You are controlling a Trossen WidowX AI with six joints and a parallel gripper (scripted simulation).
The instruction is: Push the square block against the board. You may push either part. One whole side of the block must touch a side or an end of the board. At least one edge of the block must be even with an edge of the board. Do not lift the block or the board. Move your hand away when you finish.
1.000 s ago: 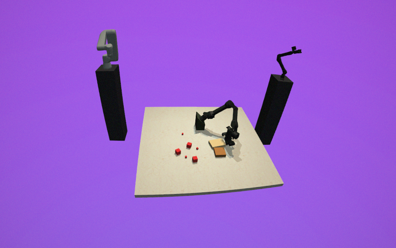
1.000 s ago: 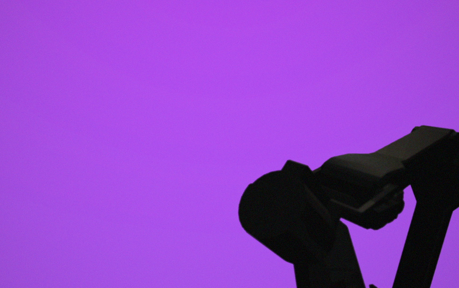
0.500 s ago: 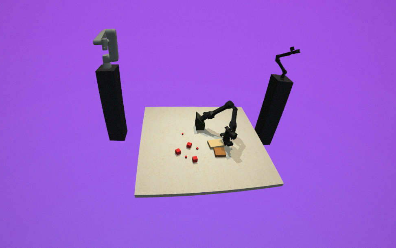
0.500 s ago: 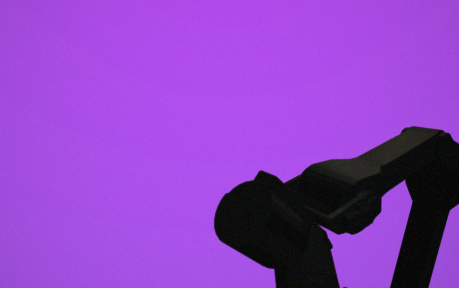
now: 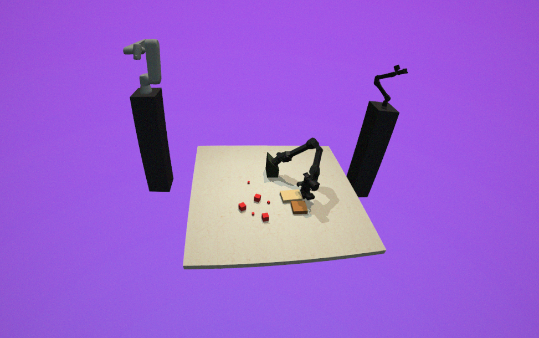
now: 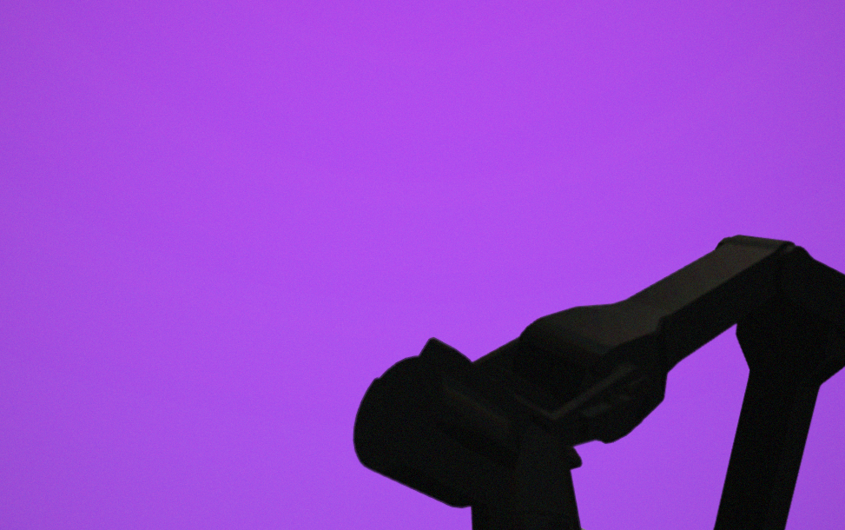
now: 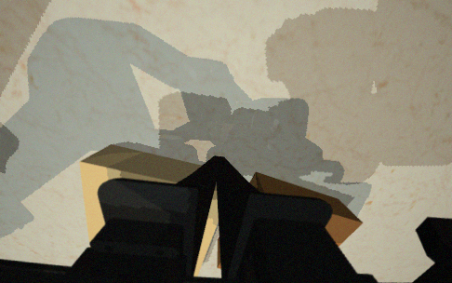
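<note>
My gripper tip is now 9 cm to the left of the pale tan board and 3 cm past it. Round my gripper tip: orange piece (9 cm ahead, 5 cm to the right).
</note>
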